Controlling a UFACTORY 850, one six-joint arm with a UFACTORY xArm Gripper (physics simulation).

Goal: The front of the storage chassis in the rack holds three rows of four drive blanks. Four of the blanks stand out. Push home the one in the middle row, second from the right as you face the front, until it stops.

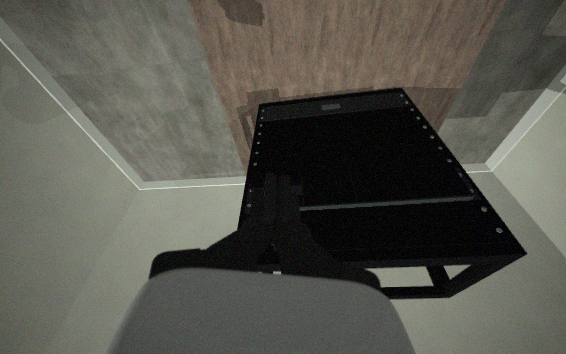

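The rack (449, 161) is a black frame with rows of small round bolts down both side posts, seen at a slant right of the middle. Its front is nearly black. The storage chassis and its drive blanks cannot be told apart in the dark, so which blanks stand out cannot be seen. My gripper (274, 188) is shut and empty, with its dark fingers together. It appears over the left part of the rack front, near the left post, and hides what lies behind it. Whether the fingertips touch anything cannot be told.
A dark panel with a small grey label (331, 107) spans the rack's far end. A thin grey strip (390, 203) crosses the front. Open frame bars (415, 292) show at the near end. Brown wood-look flooring (340, 50), grey flooring (135, 90) and pale walls (65, 225) surround the rack.
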